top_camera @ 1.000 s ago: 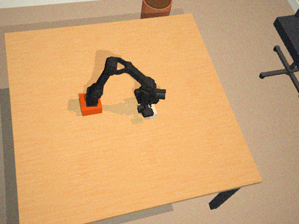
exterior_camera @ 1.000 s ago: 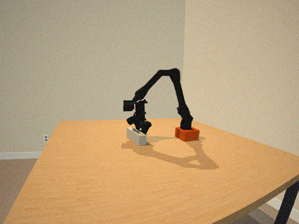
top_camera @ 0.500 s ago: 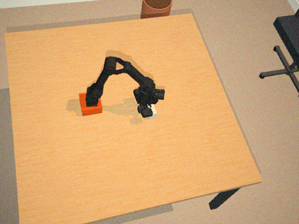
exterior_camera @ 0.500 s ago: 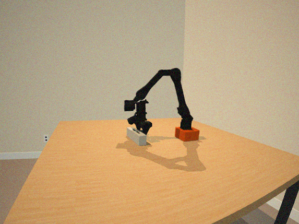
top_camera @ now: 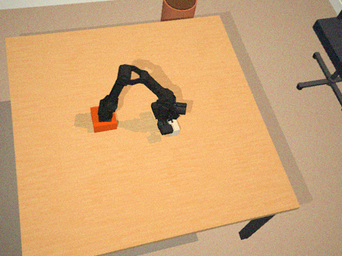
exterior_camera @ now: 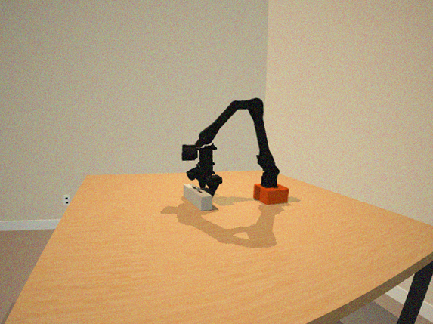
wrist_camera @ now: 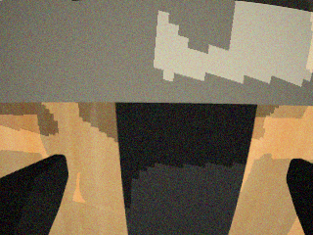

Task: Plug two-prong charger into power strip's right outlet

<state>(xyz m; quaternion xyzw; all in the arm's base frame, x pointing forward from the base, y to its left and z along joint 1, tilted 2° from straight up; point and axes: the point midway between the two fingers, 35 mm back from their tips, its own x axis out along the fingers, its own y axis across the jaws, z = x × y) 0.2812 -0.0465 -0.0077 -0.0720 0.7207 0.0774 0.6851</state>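
Now: the dark two-prong charger 30 mm ahead of my gripper tip, 10 mm to the left of it and 10 mm above it.
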